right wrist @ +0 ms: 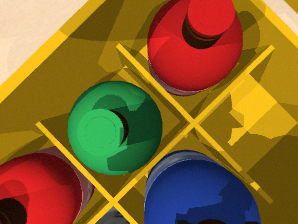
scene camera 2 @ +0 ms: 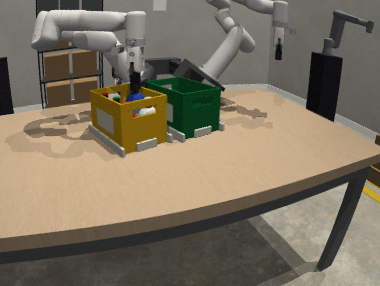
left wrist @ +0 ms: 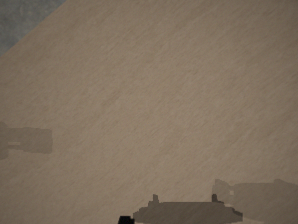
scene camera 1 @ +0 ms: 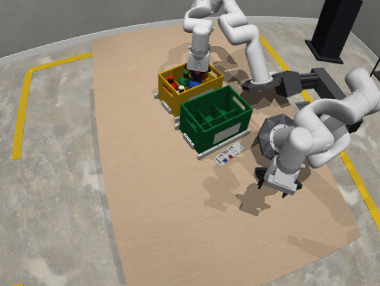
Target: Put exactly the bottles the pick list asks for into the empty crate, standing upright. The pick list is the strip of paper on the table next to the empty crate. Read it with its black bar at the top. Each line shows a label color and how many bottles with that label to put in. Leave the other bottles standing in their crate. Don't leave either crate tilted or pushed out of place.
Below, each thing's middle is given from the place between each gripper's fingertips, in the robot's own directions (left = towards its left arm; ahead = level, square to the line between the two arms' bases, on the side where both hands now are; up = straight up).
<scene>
The yellow crate (scene camera 2: 115, 120) is 110 mm below my right hand, 40 mm to the right of it and 20 mm ahead of it. From my right hand the other things lie so: green crate (scene camera 1: 211, 104): 190 mm to the left, 110 mm below, 80 mm behind; then green bottle (right wrist: 115, 127): 110 mm below, 70 mm to the right, 50 mm ahead.
Right now my left hand is 48 cm to the left of the green crate, 22 cm above it and 11 cm short of it. From my left hand the other things lie so: yellow crate (71 cm to the right, 22 cm below, 21 cm ahead); then green bottle (74 cm to the right, 23 cm ahead, 21 cm below).
</scene>
